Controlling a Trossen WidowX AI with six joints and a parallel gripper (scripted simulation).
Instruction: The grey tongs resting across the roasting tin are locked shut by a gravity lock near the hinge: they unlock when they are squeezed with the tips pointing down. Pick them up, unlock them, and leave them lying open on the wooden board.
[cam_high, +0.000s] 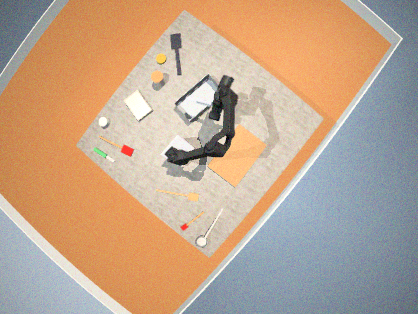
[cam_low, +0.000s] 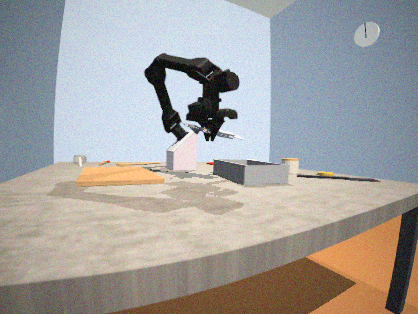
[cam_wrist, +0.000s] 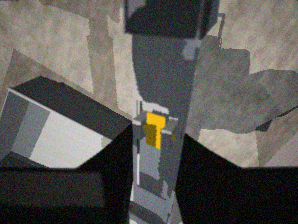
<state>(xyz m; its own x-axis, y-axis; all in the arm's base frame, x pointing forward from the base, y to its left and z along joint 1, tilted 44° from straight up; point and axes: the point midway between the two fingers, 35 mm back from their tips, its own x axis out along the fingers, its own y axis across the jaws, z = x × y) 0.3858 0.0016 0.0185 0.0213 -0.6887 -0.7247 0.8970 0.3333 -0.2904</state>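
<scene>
My gripper tip is 300 mm to the left of the wooden board, 120 mm past it and 120 mm above it. The rest, counted from my gripper tip: yellow lock piece 40 mm above, 20 mm to the right, 10 mm ahead; grey roasting tin 160 mm to the left, 100 mm below, 10 mm behind; orange-lidded jar 460 mm to the left, 100 mm below, 100 mm behind.
</scene>
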